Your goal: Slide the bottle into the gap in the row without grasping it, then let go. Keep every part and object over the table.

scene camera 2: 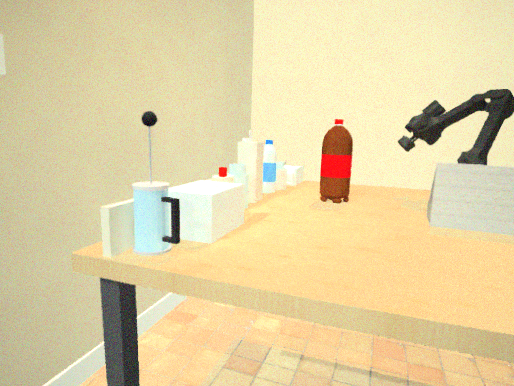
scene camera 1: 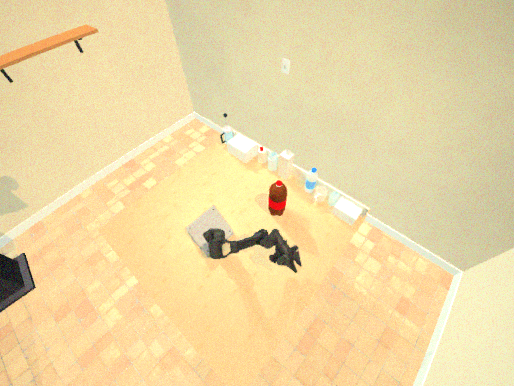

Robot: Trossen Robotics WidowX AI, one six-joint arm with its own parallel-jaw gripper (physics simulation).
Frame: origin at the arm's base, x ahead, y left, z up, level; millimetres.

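Seen in the pictures: gripper, fingertip midpoint: (scene camera 1: 299, 269); arm's base at its link origin: (scene camera 2: 480, 193) (scene camera 1: 209, 235).
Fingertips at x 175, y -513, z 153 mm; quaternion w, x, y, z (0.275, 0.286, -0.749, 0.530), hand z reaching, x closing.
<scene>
Offsets run from my fingertips to a thing's middle. Level surfaces: height alone.
A large brown bottle {278 mm ahead, 398 mm left, 96 mm down} (scene camera 1: 277, 199) (scene camera 2: 336, 162) with a red label and red cap stands upright on the table {246 mm down} (scene camera 1: 215, 310) (scene camera 2: 320, 255), in front of the row and apart from it. The row runs along the wall side. A gap shows in it between the tall pale carton {545 mm ahead, 569 mm left, 118 mm down} (scene camera 1: 286, 164) (scene camera 2: 251, 170) and the clear bottle with a blue cap {570 mm ahead, 356 mm left, 138 mm down} (scene camera 1: 311, 182) (scene camera 2: 269, 171). My gripper (scene camera 1: 298, 260) (scene camera 2: 406, 142) is open and empty. It is raised above the table, on the other side of the brown bottle from the row, and does not touch the bottle.
At one end of the row are a pale blue press pot {467 mm ahead, 1147 mm left, 104 mm down} (scene camera 1: 228, 134) (scene camera 2: 151, 217), a white box {473 mm ahead, 963 mm left, 191 mm down} (scene camera 1: 242, 148) (scene camera 2: 205, 210) and a red-capped bottle {525 mm ahead, 794 mm left, 176 mm down} (scene camera 1: 262, 154). At the other end are a pale mug {547 mm ahead, 260 mm left, 203 mm down} (scene camera 1: 320, 194) and another white box {582 mm ahead, 57 mm left, 206 mm down} (scene camera 1: 347, 209). A low pale strip (scene camera 2: 116, 227) stands behind the row.
</scene>
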